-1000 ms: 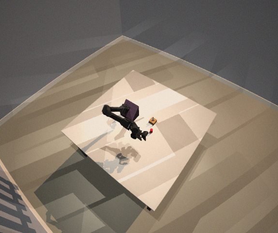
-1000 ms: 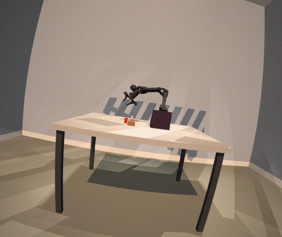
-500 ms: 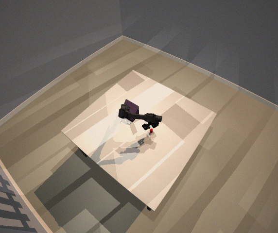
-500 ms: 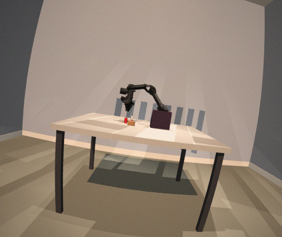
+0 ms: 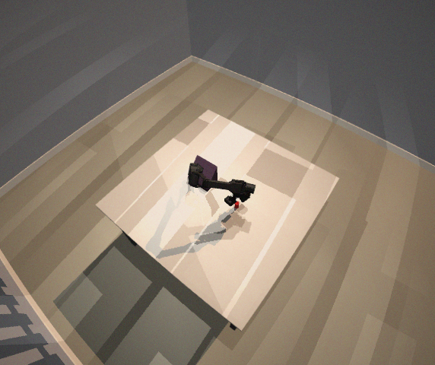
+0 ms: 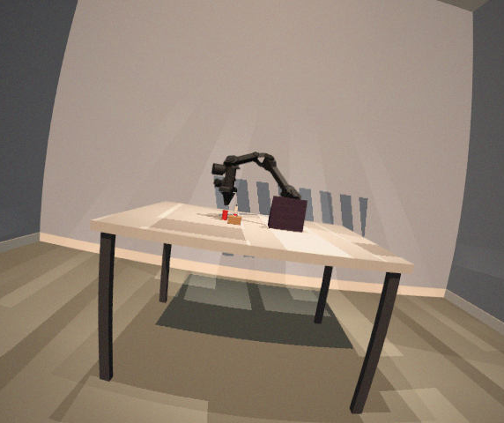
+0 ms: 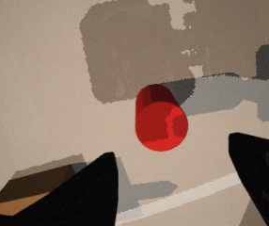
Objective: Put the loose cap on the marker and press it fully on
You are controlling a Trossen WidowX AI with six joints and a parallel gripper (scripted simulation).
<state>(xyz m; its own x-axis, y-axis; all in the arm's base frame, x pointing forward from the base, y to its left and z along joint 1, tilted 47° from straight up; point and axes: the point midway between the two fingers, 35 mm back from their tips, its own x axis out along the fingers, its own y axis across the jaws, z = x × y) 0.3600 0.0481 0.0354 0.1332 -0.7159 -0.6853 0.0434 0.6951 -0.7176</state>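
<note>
Right now my gripper tip is 50 mm above the red cap. From my gripper tip the other things lie so: holder block (70 mm behind, 110 mm to the left, 60 mm below).
</note>
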